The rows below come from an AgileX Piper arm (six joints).
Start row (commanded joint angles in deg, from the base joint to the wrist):
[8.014 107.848 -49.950 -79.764 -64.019 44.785]
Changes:
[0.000 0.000 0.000 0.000 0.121 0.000]
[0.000 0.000 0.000 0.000 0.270 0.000]
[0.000 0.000 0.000 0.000 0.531 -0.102]
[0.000 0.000 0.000 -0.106 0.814 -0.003]
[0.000 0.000 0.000 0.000 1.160 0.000]
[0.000 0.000 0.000 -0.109 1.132 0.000]
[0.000 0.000 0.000 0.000 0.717 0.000]
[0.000 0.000 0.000 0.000 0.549 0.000]
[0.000 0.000 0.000 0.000 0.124 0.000]
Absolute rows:
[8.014 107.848 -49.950 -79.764 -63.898 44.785]
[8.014 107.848 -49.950 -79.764 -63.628 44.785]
[8.014 107.848 -49.950 -79.764 -63.097 44.683]
[8.014 107.848 -49.950 -79.870 -62.283 44.680]
[8.014 107.848 -49.950 -79.870 -61.123 44.680]
[8.014 107.848 -49.950 -79.979 -59.991 44.680]
[8.014 107.848 -49.950 -79.979 -59.274 44.680]
[8.014 107.848 -49.950 -79.979 -58.725 44.680]
[8.014 107.848 -49.950 -79.979 -58.601 44.680]

